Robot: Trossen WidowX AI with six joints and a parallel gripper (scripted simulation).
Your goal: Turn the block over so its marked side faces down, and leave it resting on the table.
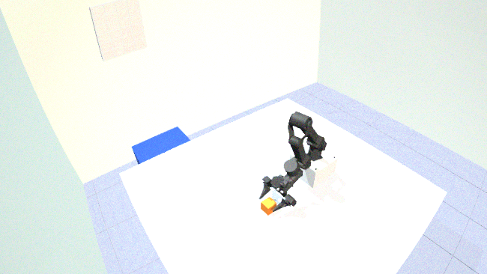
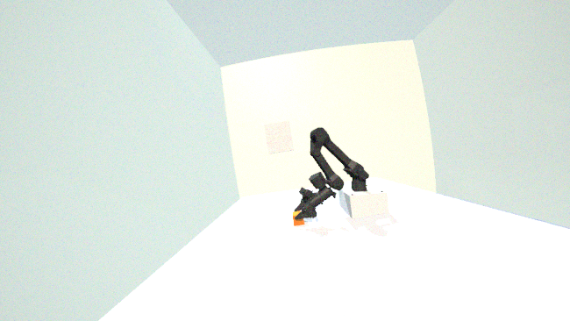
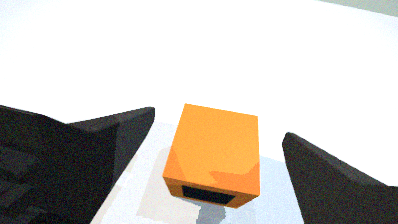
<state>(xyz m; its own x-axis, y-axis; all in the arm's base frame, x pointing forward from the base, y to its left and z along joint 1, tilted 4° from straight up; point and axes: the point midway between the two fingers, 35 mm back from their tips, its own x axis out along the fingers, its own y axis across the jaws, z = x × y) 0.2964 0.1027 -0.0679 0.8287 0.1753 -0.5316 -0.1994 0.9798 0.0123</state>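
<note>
Right now my gripper tip is 30 mm past the block, 20 mm above it and 10 mm to the left of it.
</note>
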